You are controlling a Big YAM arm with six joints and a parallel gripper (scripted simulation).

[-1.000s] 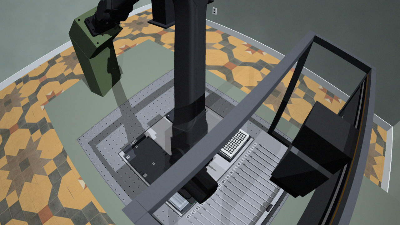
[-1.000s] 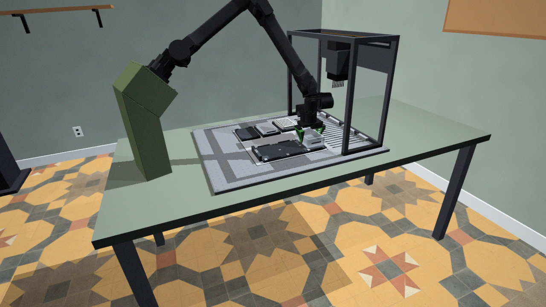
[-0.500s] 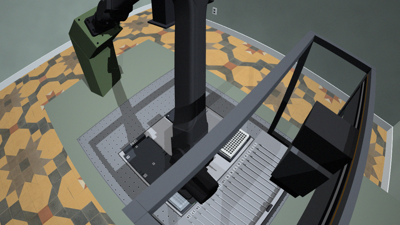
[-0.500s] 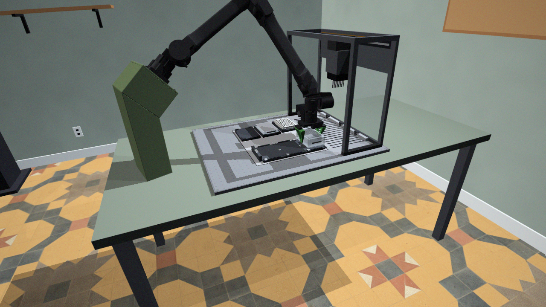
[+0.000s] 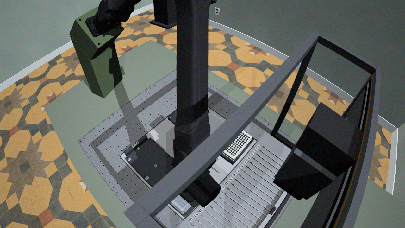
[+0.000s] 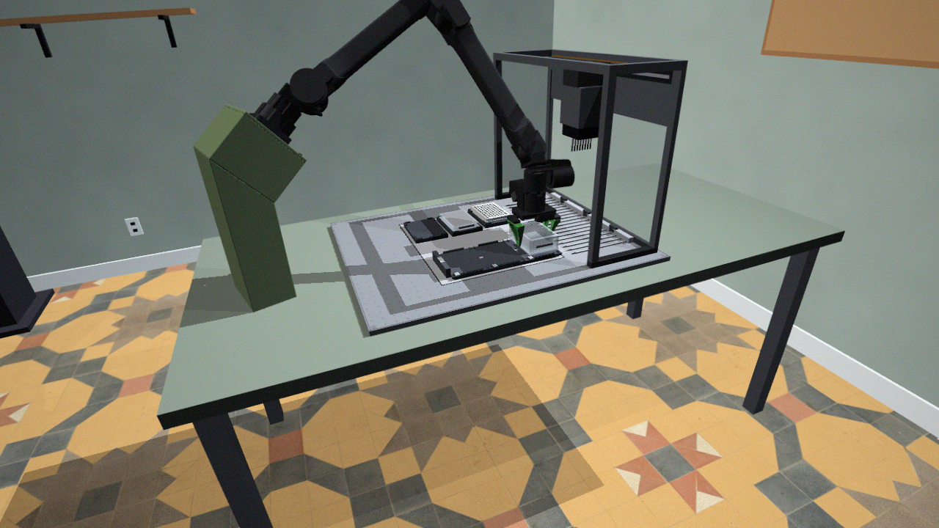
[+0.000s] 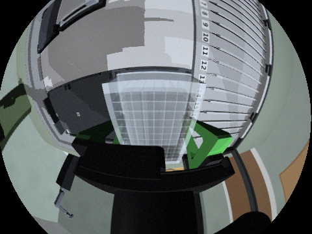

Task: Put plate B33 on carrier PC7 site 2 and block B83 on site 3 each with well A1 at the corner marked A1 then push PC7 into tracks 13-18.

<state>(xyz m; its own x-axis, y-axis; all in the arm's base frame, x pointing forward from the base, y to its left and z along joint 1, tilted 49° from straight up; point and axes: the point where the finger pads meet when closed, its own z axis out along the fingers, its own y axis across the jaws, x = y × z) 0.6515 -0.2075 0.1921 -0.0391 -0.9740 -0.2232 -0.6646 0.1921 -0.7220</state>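
The 384-well plate B33 lies 260 mm to the left of my hand, 110 mm behind it and 10 mm below it. Also, from my hand: dark plate carrier PC7 (100 mm behind, 10 mm to the left, 10 mm below); clear deep-well block B83 (right at my hand); white 96-well plate B38 (270 mm to the left, 10 mm below, 10 mm ahead).
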